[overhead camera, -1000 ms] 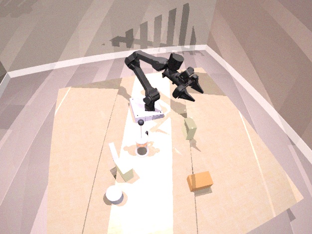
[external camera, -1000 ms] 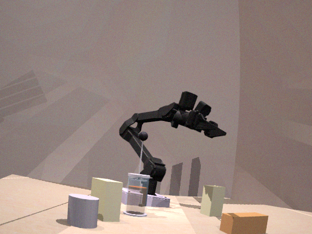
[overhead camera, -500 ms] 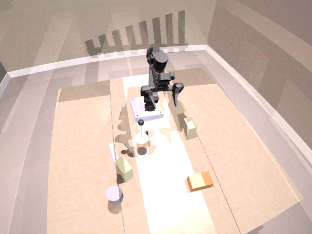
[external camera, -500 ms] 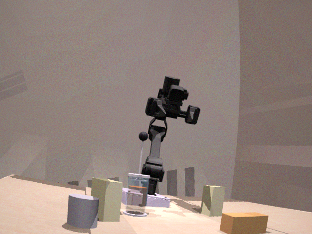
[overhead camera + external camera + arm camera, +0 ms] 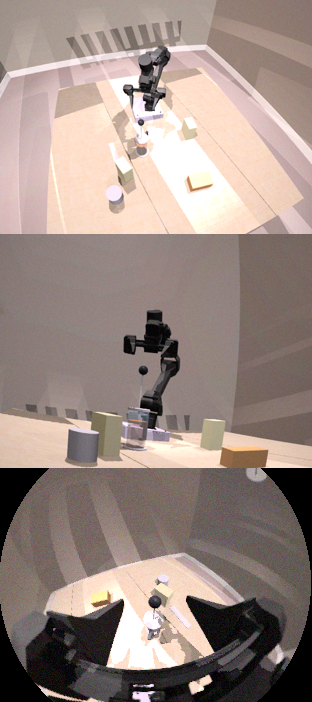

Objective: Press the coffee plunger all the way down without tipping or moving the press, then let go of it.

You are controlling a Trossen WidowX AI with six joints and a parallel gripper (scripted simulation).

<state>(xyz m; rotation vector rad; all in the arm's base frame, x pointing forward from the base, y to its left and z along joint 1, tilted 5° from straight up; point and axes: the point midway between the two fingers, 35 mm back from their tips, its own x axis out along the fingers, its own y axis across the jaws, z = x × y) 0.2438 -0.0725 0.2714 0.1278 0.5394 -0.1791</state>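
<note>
Now: gripper tip 10 mm short of the coffee press and 180 mm above it.
</note>
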